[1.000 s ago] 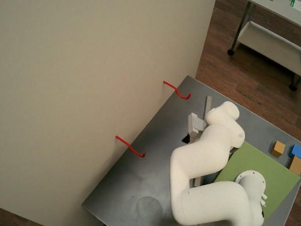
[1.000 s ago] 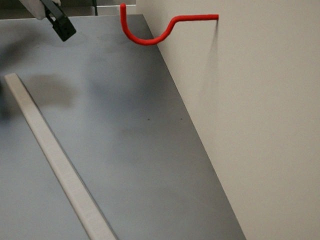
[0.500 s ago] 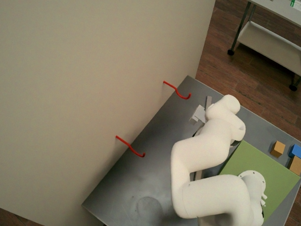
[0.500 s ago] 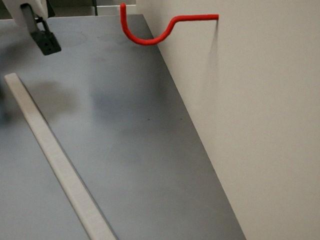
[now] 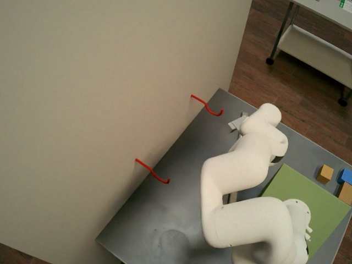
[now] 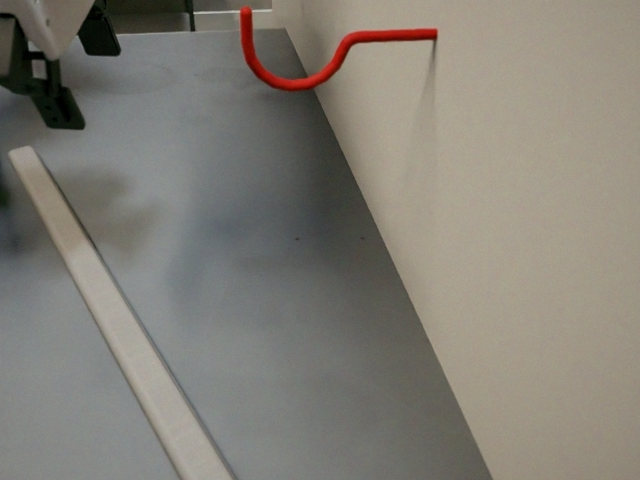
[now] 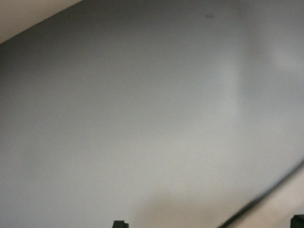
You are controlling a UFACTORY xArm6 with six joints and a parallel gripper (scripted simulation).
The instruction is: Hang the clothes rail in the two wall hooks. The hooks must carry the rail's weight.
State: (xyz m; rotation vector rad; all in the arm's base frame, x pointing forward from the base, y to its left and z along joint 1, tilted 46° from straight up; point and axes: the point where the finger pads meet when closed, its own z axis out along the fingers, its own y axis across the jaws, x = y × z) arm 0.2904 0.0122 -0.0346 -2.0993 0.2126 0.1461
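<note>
Now: hand 90 mm to the left of the grey clothes rail and 150 mm above it. Also, from my hand: blue block: 430 mm behind, 370 mm to the right, 140 mm below; then beige wall: 270 mm ahead, 100 mm to the left, 270 mm above.
</note>
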